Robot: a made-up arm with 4 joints.
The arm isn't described. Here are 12 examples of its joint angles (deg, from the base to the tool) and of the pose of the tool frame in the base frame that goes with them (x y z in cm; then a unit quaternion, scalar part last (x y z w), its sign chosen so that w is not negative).
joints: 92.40 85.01 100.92 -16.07
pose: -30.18 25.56 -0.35 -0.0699 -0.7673 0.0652 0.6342
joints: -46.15 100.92 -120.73 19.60
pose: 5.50 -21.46 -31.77 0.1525 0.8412 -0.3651 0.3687
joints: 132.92 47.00 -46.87 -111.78
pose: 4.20 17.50 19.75 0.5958 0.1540 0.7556 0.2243
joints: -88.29 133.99 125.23 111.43
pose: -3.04 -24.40 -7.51 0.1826 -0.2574 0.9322 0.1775
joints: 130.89 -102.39 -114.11 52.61
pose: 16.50 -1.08 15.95 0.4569 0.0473 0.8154 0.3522
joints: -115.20 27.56 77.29 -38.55
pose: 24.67 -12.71 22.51 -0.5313 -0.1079 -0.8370 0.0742
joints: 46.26 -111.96 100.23 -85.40
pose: 6.61 35.02 0.21 -0.0034 0.2452 0.3486 0.9046
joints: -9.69 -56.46 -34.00 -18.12
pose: -3.47 20.86 11.33 -0.4628 -0.3094 -0.1141 0.8228
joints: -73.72 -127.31 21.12 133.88
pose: 3.42 -18.28 -7.19 -0.6153 0.1208 -0.6112 0.4829
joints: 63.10 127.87 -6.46 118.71
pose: -6.84 4.67 0.78 0.6187 0.0933 0.5526 0.5506
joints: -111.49 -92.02 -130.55 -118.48
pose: -17.67 -0.53 -7.15 -0.0908 0.9039 0.3774 0.1795
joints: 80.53 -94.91 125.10 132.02
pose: -8.50 19.89 5.33 0.1678 -0.8637 -0.2535 0.4020
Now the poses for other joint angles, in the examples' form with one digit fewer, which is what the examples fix.
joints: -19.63 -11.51 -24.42 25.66
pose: 6.5 1.5 14.0 -0.081 0.184 -0.061 0.978
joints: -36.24 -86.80 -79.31 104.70
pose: 2.0 -4.2 5.2 -0.013 0.180 -0.453 0.873
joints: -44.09 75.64 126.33 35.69
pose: -9.9 -34.1 2.0 0.198 -0.364 0.891 0.186
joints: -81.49 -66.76 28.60 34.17
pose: -17.7 0.0 -10.2 -0.672 -0.094 0.509 0.529
